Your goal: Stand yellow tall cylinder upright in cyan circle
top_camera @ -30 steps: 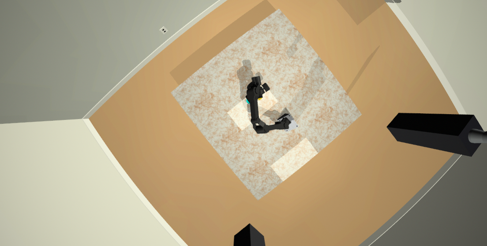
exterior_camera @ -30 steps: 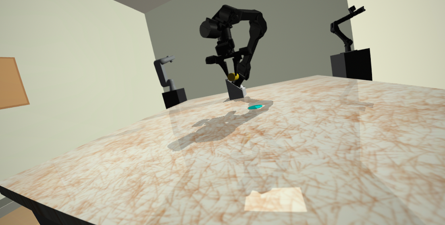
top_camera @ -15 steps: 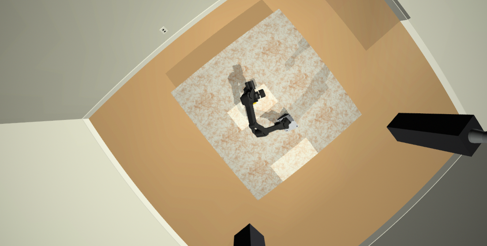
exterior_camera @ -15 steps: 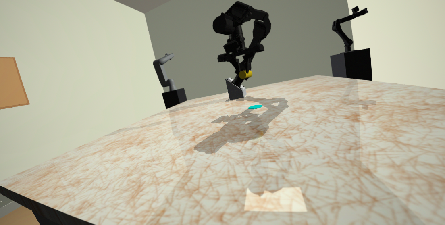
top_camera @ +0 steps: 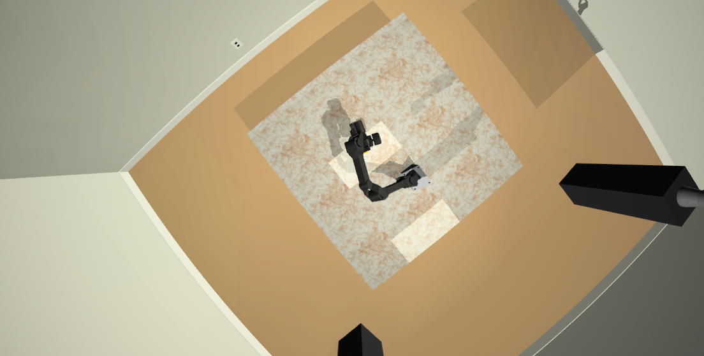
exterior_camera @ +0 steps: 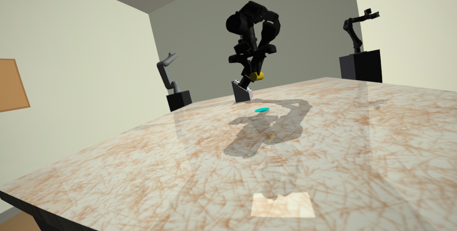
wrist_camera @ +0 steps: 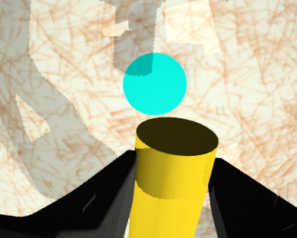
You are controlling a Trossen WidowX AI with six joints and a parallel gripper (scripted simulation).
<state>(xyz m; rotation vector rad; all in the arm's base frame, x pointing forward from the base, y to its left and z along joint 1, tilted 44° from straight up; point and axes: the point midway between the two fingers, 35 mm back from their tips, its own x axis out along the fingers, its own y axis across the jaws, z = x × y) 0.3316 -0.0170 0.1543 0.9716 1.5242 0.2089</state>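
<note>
My gripper tip is now 14 cm above the cyan circle. The rest, counted from my gripper tip: yellow tall cylinder 2 cm behind, 1 cm to the left.
</note>
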